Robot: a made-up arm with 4 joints.
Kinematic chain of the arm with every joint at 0, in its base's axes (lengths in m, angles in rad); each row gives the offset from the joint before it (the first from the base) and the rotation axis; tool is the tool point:
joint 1: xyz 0 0 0.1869 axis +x
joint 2: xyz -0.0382 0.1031 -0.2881 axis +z
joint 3: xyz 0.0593 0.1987 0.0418 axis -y
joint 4: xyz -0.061 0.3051 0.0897 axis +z
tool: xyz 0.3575 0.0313 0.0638
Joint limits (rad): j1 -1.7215..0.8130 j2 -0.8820..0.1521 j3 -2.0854..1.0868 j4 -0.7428..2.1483
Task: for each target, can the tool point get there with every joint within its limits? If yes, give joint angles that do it. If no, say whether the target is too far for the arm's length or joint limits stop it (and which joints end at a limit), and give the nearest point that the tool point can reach.
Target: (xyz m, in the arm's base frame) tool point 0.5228 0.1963 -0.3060
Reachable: yes | joints -0.5838 -0.3966 -0.6470 -0.0331
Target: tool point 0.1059 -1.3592 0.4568
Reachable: no: too far | nearest point 0.2971 -0.5792 0.0248 | short by 0.912 m
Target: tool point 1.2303 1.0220 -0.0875
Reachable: no: too far | nearest point 0.6994 0.6416 0.0146 | short by 0.661 m
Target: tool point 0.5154 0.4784 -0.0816
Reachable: yes | joints 0.4338 -0.6091 -1.1098 -0.1100
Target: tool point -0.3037 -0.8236 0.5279
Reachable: no: joint limits stop it (at a limit: joint 1, joint 2, joint 3, joint 4) | nearest point 0.0006 -0.5702 -0.1285 | short by 0.767 m
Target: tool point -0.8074 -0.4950 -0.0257
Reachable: no: joint limits stop it (at a limit: joint 1, joint 2, joint 4) | nearest point -0.4057 -0.4518 -0.5963 | short by 0.699 m
